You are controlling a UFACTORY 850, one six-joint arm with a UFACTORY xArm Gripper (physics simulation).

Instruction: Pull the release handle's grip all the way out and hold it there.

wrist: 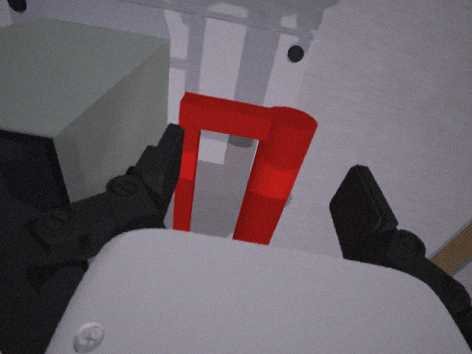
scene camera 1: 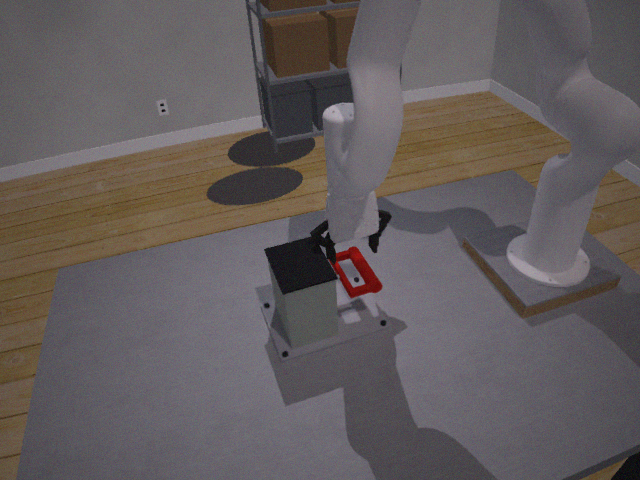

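Note:
The release handle (scene camera 1: pixel 366 268) (wrist: pixel 280 170) is a red rectangular frame with an open middle, beside a pale green box (scene camera 1: pixel 310 310) (wrist: pixel 80 80) with a black top. Its thick round grip bar is on the side away from the box. My gripper (scene camera 1: pixel 353 253) (wrist: pixel 263 168) is open, pointing down above the handle. In the wrist view, the left finger is by the handle's thin inner bar, near the box; whether it touches cannot be told. The right finger is apart from the grip, to its right. The handle's near end is hidden behind the gripper body.
The box stands on a light base plate (scene camera 1: pixel 361 326) (wrist: pixel 220 50) with dark bolts, on a grey table top (scene camera 1: pixel 155 361). The arm's wood-edged base block (scene camera 1: pixel 493 276) (wrist: pixel 452 250) is to the right. A shelf rack (scene camera 1: pixel 266 95) with boxes stands behind.

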